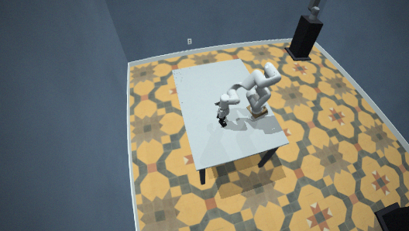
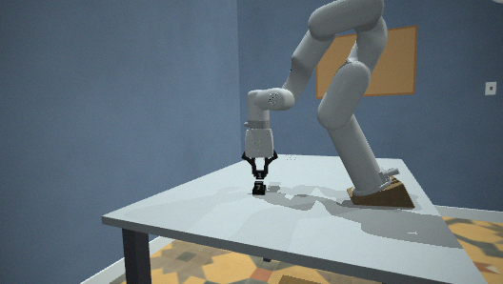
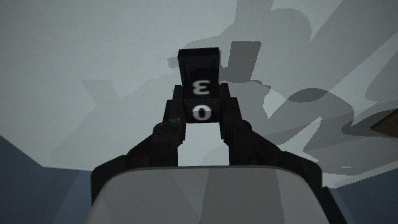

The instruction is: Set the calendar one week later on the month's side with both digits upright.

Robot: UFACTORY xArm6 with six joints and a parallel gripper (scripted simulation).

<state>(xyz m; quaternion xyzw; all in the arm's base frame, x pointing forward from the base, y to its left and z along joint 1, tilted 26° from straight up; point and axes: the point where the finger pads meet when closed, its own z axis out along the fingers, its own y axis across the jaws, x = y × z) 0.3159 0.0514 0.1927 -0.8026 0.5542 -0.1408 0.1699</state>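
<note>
My gripper is now 10 mm past the black calendar tray, 20 mm to the right of it and 60 mm above it.
</note>
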